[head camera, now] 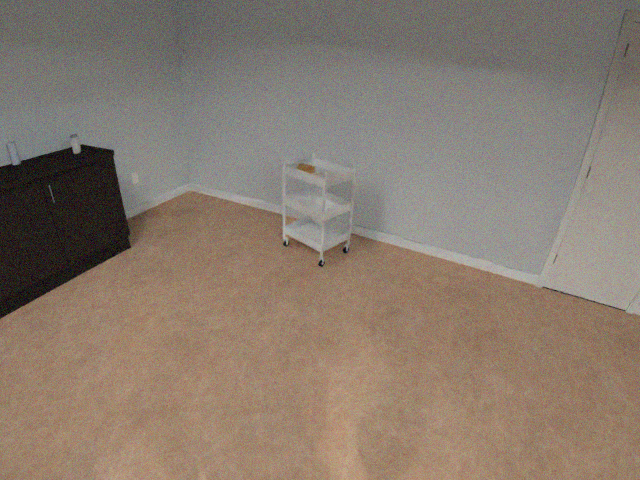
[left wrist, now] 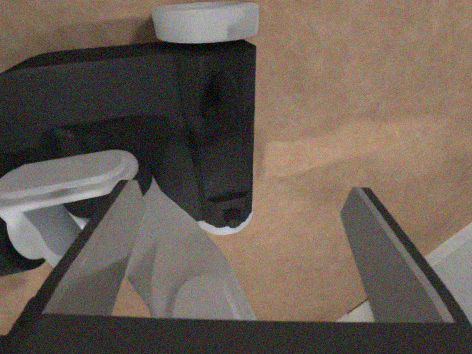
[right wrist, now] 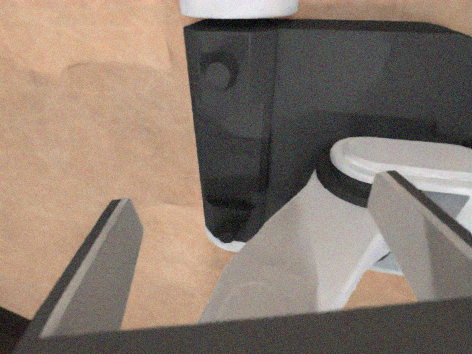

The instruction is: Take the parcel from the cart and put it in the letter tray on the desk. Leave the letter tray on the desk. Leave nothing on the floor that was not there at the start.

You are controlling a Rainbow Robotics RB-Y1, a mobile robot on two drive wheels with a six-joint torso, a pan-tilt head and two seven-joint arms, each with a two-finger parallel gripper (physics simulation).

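Places are measured from the robot's base along level axes (x ahead, y left, z up), in millimetres.
Where they show: left gripper, fingertip midpoint: (left wrist: 244, 197); right gripper, fingertip midpoint: (right wrist: 253, 202).
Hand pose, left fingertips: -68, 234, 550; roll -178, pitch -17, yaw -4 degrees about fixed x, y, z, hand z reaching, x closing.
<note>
After its pixels a point has its place, as x, y, z.
A white three-shelf cart (head camera: 323, 232) {2047, -149, 313} on small casters stands against the far wall, a little right of the corner, in the head view. A small orange-brown parcel (head camera: 306, 167) {2382, -12, 707} lies on its top shelf, toward the left side. My left gripper (left wrist: 244, 197) {-68, 234, 550} is open and empty, over the floor beside my own base. My right gripper (right wrist: 253, 202) {-100, -211, 543} is open and empty, on the other side of my base. Both are far from the cart. The desk and the letter tray do not show in the head view.
A dark cabinet (head camera: 62, 206) {1813, 1786, 616} stands at the left with two light cylindrical objects (head camera: 75, 144) {2197, 1835, 984} (head camera: 13, 153) {1955, 2247, 1000} on top. A white door (head camera: 599, 206) {1663, -2171, 800} is in the wall at the right. Carpeted floor (head camera: 310, 351) {1173, -53, 0} lies between me and the cart. My black base (left wrist: 220, 125) {-7, 86, 191} (right wrist: 230, 125) {-3, -70, 191} shows in both wrist views.
</note>
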